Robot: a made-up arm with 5 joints.
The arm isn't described. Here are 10 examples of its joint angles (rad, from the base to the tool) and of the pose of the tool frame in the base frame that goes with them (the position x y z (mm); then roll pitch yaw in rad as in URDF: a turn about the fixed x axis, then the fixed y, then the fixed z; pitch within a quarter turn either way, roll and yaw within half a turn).
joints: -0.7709 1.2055 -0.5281 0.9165 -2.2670
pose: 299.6 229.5 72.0 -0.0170 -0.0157 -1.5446
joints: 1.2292 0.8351 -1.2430 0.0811 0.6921
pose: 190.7 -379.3 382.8 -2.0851 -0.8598 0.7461
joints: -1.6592 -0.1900 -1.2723 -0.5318 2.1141
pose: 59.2 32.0 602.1 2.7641 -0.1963 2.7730
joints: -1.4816 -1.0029 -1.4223 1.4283 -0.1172
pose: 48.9 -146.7 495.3 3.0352 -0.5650 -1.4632
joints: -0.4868 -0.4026 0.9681 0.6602 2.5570
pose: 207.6 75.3 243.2 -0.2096 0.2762 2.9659
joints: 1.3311 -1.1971 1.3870 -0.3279 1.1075
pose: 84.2 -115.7 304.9 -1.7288 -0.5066 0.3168
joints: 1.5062 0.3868 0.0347 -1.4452 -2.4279
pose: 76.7 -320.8 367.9 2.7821 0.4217 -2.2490
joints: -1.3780 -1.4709 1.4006 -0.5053 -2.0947
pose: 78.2 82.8 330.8 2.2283 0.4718 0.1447
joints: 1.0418 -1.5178 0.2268 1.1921 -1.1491
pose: 49.3 10.7 411.7 1.6769 -0.3711 -2.6512
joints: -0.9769 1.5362 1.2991 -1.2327 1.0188
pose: 105.9 64.1 50.1 0.0262 0.0180 1.9473
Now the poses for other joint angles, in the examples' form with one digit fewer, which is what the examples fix.
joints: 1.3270 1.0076 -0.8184 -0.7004 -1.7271
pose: 158 -409 285 2.091 0.178 -2.796
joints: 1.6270 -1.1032 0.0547 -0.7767 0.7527
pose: 58 43 530 2.975 0.193 0.794
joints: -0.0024 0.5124 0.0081 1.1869 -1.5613
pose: 341 -2 199 -0.137 -0.005 -1.607
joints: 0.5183 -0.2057 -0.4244 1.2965 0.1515
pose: 252 -113 431 -0.130 -0.898 -0.353
